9 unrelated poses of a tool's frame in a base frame.
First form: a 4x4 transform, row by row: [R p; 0 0 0 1], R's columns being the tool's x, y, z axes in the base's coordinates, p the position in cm. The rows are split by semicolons.
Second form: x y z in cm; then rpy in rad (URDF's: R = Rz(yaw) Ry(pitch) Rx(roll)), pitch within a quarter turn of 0, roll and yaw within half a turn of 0. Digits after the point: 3 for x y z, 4 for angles.
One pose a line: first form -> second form
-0.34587, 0.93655, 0.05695, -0.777; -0.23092, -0.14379, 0.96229, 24.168; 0.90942, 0.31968, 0.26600, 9.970; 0, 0, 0, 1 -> -0.777, 24.168, 9.970, 0.8768, -1.1419, -2.5529
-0.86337, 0.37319, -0.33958, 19.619; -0.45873, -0.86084, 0.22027, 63.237; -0.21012, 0.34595, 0.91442, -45.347; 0, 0, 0, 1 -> 19.619, 63.237, -45.347, 0.3617, 0.2117, -2.6532
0.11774, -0.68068, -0.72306, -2.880; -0.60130, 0.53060, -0.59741, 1.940; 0.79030, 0.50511, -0.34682, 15.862; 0, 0, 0, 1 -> -2.880, 1.940, 15.862, 2.1725, -0.9113, -1.3774
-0.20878, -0.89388, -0.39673, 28.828; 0.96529, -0.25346, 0.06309, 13.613; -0.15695, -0.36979, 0.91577, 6.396; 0, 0, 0, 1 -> 28.828, 13.613, 6.396, -0.3838, 0.1576, 1.7838
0.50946, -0.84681, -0.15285, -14.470; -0.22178, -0.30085, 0.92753, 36.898; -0.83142, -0.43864, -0.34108, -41.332; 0, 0, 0, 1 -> -14.470, 36.898, -41.332, -2.2317, 0.9817, -0.4106
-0.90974, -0.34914, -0.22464, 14.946; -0.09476, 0.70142, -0.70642, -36.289; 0.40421, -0.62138, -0.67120, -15.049; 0, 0, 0, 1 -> 14.946, -36.289, -15.049, -2.3947, -0.4161, -3.0378
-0.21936, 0.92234, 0.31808, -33.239; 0.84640, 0.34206, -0.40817, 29.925; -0.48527, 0.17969, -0.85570, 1.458; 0, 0, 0, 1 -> -33.239, 29.925, 1.458, 2.9346, 0.5067, 1.8244
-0.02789, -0.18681, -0.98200, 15.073; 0.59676, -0.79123, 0.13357, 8.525; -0.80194, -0.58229, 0.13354, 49.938; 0, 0, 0, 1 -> 15.073, 8.525, 49.938, -1.3454, 0.9305, 1.6175
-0.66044, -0.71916, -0.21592, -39.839; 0.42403, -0.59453, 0.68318, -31.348; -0.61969, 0.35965, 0.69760, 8.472; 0, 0, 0, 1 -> -39.839, -31.348, 8.472, 0.4760, 0.6683, 2.5708
